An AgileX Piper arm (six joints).
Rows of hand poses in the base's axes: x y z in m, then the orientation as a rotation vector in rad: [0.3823 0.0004 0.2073 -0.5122 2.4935 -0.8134]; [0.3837 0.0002 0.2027 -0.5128 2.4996 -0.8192]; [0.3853 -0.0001 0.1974 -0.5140 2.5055 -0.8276]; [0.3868 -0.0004 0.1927 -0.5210 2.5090 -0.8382]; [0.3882 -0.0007 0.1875 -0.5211 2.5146 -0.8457]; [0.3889 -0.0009 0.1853 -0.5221 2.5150 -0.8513]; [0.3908 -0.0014 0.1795 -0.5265 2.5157 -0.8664]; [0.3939 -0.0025 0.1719 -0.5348 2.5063 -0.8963]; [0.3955 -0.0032 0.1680 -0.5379 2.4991 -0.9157]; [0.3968 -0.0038 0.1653 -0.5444 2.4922 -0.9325]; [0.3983 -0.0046 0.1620 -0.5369 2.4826 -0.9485]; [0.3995 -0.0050 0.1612 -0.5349 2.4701 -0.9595]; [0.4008 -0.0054 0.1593 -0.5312 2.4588 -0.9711]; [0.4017 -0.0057 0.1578 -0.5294 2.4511 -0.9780]
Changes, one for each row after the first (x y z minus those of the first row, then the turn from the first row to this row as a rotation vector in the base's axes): [0.0014 -0.0002 -0.0046 -0.0038 0.0062 -0.0033]; [0.0030 -0.0005 -0.0099 -0.0096 0.0128 -0.0069]; [0.0045 -0.0008 -0.0146 -0.0182 0.0196 -0.0065]; [0.0059 -0.0011 -0.0198 -0.0231 0.0254 -0.0104]; [0.0066 -0.0013 -0.0220 -0.0273 0.0268 -0.0113]; [0.0085 -0.0018 -0.0278 -0.0387 0.0307 -0.0126]; [0.0116 -0.0029 -0.0354 -0.0620 0.0289 -0.0116]; [0.0132 -0.0036 -0.0393 -0.0768 0.0261 -0.0120]; [0.0145 -0.0042 -0.0420 -0.0905 0.0246 -0.0098]; [0.0160 -0.0050 -0.0453 -0.1011 0.0156 -0.0149]; [0.0172 -0.0054 -0.0461 -0.1096 0.0053 -0.0144]; [0.0185 -0.0058 -0.0480 -0.1181 -0.0043 -0.0155]; [0.0194 -0.0061 -0.0495 -0.1233 -0.0108 -0.0156]
